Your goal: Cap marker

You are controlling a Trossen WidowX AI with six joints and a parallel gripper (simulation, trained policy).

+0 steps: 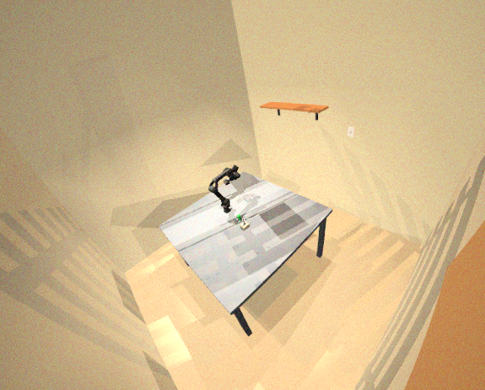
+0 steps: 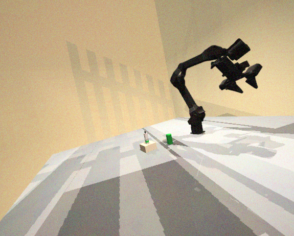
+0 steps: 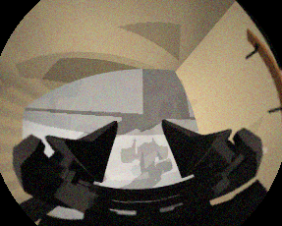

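My gripper tip is now 34 cm short of the green cap, 24 cm to the left of it and 17 cm above it. Also, from my gripper tip: tan holder block 46 cm ahead, 27 cm to the right, 18 cm below.
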